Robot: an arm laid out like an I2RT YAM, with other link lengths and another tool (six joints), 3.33 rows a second.
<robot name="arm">
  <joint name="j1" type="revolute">
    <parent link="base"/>
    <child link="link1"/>
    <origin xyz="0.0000 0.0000 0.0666" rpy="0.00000 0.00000 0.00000"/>
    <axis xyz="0 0 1"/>
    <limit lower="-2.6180" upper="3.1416"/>
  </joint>
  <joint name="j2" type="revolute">
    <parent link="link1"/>
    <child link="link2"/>
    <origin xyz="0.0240 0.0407 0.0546" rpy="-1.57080 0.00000 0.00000"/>
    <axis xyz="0 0 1"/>
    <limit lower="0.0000" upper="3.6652"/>
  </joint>
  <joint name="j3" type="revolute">
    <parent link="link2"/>
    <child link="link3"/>
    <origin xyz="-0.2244 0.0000 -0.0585" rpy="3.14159 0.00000 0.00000"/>
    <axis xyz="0 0 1"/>
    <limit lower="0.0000" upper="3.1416"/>
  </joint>
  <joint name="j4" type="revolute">
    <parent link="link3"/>
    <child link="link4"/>
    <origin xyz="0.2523 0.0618 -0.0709" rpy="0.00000 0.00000 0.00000"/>
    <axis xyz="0 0 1"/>
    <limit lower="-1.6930" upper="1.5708"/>
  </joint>
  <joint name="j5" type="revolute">
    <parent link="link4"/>
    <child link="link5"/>
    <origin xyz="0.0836 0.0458 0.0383" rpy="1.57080 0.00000 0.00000"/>
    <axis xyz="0 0 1"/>
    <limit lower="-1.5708" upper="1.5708"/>
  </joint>
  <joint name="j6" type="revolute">
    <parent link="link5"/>
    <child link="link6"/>
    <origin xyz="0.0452 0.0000 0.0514" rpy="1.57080 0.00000 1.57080"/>
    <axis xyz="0 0 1"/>
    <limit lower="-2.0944" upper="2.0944"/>
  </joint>
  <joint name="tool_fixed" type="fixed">
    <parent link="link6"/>
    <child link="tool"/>
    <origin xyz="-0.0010 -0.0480 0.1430" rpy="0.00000 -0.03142 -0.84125"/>
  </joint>
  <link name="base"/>
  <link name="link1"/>
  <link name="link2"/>
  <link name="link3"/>
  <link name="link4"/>
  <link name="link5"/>
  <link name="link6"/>
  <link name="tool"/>
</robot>
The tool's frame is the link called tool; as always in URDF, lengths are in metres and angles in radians.
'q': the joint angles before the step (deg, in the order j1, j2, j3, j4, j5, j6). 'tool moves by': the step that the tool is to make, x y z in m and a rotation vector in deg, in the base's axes. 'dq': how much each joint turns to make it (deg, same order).
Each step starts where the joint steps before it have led.
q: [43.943, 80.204, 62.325, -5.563, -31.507, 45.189]
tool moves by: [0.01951, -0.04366, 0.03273, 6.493, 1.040, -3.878]
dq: [-6.862, -6.993, -4.194, 3.475, -4.742, 5.093]
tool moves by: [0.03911, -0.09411, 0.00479, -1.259, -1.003, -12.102]
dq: [-13.072, -9.445, -4.704, -5.856, -0.438, -2.251]
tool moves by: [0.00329, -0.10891, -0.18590, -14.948, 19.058, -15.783]
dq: [-11.606, -0.436, -17.723, -8.527, 7.933, -5.641]
